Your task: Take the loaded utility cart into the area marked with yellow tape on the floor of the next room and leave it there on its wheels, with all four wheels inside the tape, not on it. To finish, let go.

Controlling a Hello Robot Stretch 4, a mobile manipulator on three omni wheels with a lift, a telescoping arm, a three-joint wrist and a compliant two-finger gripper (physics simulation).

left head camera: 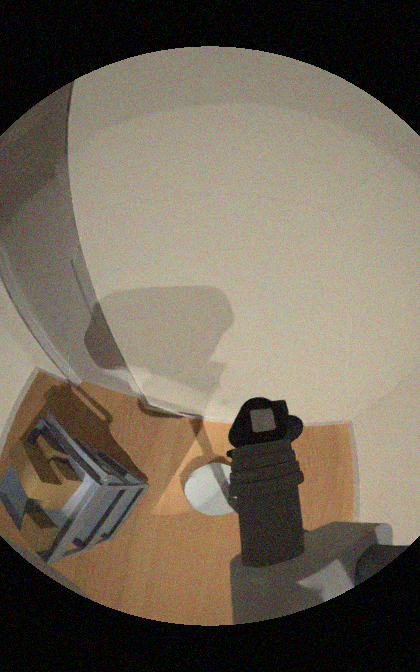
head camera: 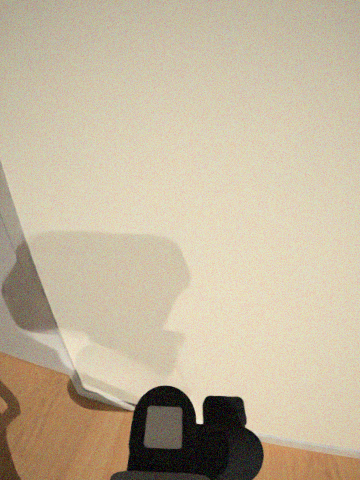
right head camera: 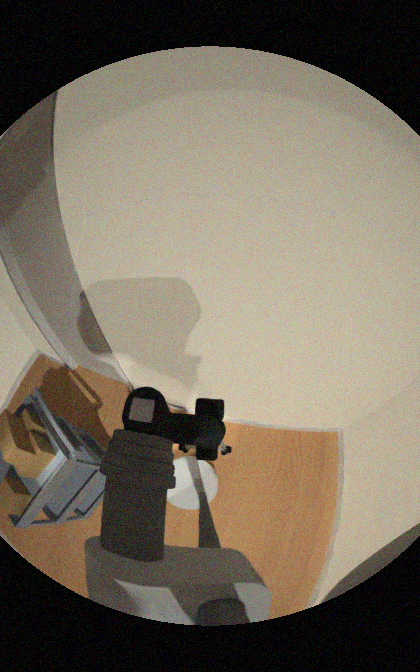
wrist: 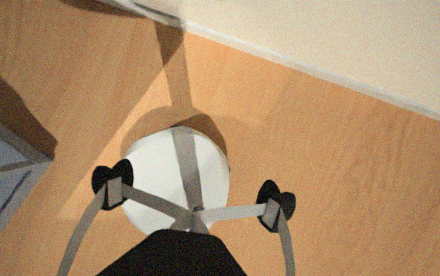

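Pixels of known places: gripper, fingertip midpoint: [wrist: 196, 186]; robot's base, link origin: [wrist: 178, 176].
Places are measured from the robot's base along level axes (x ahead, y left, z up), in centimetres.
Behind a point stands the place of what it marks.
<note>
The grey-blue utility cart [left head camera: 106, 482] [right head camera: 75, 457] [wrist: 35, 170] {x -0.6, y 47.3, z 17.9 cm} stands on the wooden floor at the left. Brown boxes [left head camera: 57, 495] [right head camera: 36, 461] lie on it. In the wrist view, part of its corner shows at the left edge. My gripper [right head camera: 205, 448] [wrist: 196, 186] {x 17.3, y -8.7, z 89.1 cm} is open and empty, pointing down to the right of the cart and apart from it. In the head and left head camera views, the wrist's dark housing hides the fingertips. The cart's handle and wheels cannot be made out clearly. The yellow tape does not show in these views.
A cream wall [head camera: 250, 200] {x 57.5, y -16.8, z 136.5 cm} [left head camera: 280, 250] [right head camera: 270, 250] stands close ahead. A grey, door-like recess [left head camera: 40, 220] [right head camera: 30, 210] is beyond the cart at the left. A white round disc [left head camera: 207, 490] [right head camera: 202, 472] [wrist: 155, 175] {x 3.1, y 6.4, z 18.7 cm} lies low beneath the gripper.
</note>
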